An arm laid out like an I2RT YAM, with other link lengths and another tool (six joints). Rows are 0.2 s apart.
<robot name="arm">
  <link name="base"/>
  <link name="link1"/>
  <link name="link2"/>
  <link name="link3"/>
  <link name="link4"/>
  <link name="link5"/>
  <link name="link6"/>
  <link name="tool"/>
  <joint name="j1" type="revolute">
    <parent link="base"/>
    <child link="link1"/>
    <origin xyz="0 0 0.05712"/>
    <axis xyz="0 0 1"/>
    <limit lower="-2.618" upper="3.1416"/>
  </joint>
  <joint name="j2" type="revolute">
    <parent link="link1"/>
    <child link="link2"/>
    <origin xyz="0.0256 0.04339 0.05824"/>
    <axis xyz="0 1 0"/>
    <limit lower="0" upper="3.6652"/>
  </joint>
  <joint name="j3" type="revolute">
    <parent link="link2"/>
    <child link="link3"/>
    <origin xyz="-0.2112 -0.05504 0"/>
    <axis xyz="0 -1 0"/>
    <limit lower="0" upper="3.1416"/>
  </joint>
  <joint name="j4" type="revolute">
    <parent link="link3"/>
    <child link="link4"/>
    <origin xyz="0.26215 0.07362 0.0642"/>
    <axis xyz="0 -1 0"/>
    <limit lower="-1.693" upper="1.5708"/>
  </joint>
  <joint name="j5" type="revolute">
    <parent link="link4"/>
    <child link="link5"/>
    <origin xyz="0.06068 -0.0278 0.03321"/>
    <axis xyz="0 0 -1"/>
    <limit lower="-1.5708" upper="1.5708"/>
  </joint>
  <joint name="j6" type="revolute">
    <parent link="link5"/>
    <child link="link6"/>
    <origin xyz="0.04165 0 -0.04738"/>
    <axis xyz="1 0 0"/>
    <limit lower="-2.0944" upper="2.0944"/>
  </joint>
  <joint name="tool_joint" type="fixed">
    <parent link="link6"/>
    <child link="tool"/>
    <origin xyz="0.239 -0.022 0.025" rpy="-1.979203 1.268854 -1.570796"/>
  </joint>
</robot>
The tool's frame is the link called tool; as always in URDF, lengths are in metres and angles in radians.
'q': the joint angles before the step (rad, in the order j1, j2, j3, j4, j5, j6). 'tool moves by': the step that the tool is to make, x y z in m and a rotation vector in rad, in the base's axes. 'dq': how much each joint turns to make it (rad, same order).
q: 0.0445, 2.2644, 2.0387, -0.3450, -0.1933, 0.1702
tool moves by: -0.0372, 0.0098, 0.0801, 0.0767, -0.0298, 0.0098
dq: -0.0016, -0.2211, -0.0664, -0.1086, -0.0489, 0.0598
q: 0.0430, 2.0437, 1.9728, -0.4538, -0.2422, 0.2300
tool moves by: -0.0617, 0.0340, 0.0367, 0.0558, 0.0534, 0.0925
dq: 0.0168, -0.1935, -0.0675, -0.1734, -0.0950, 0.0109
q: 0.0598, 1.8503, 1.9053, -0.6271, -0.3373, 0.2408
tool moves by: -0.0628, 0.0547, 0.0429, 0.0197, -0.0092, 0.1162
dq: 0.0843, -0.1734, -0.0491, -0.1137, -0.0370, -0.0015
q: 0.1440, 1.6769, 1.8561, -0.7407, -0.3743, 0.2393
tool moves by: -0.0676, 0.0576, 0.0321, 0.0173, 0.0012, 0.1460
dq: 0.1028, -0.1167, 0.0047, -0.1227, -0.0457, -0.0092
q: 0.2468, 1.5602, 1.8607, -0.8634, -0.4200, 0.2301
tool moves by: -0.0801, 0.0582, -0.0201, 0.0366, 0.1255, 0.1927
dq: 0.0907, -0.0721, -0.0628, -0.1196, -0.1244, -0.0014
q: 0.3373, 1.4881, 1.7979, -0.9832, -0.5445, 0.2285
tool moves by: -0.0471, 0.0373, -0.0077, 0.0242, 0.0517, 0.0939
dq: 0.0980, -0.0475, -0.0611, -0.0033, -0.0232, 0.0413
